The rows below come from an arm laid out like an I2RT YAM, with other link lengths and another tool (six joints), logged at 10 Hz.
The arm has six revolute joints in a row. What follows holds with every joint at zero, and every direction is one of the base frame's.
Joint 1 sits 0.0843 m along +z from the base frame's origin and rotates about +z.
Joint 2 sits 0.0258 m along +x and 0.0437 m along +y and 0.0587 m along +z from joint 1 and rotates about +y.
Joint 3 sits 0.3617 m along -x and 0.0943 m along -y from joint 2 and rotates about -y.
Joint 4 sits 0.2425 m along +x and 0.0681 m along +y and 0.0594 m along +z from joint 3 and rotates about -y.
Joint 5 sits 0.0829 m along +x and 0.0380 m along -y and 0.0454 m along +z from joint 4 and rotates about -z.
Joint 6 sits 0.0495 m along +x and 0.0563 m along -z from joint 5 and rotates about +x.
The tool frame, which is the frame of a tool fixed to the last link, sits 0.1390 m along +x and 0.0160 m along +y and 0.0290 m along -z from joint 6; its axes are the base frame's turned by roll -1.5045, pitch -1.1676 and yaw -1.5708 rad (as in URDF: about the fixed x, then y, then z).
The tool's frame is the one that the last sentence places.
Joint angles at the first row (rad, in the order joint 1, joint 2, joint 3, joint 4, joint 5, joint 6):
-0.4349 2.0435 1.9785 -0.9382 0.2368 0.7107
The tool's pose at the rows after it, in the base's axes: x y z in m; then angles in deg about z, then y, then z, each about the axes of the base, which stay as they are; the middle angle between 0 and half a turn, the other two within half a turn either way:
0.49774, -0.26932, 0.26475, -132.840, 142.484, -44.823
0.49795, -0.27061, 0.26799, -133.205, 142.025, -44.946
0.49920, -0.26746, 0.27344, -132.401, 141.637, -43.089
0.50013, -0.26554, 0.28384, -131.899, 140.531, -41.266
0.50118, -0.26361, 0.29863, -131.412, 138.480, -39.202
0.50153, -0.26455, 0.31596, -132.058, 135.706, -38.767
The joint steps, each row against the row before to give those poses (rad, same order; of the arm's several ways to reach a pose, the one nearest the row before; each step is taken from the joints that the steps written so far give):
0.0006 0.0036 0.0026 -0.0023 0.0019 0.0029
-0.0006 -0.0017 0.0065 -0.0005 0.0035 -0.0066
0.0008 -0.0075 0.0046 0.0005 -0.0163 -0.0143
-0.0005 -0.0132 0.0090 0.0027 -0.0139 -0.0219
-0.0003 -0.0233 0.0006 0.0176 -0.0142 -0.0271
0.0013 -0.0256 0.0008 0.0234 0.0059 -0.0239

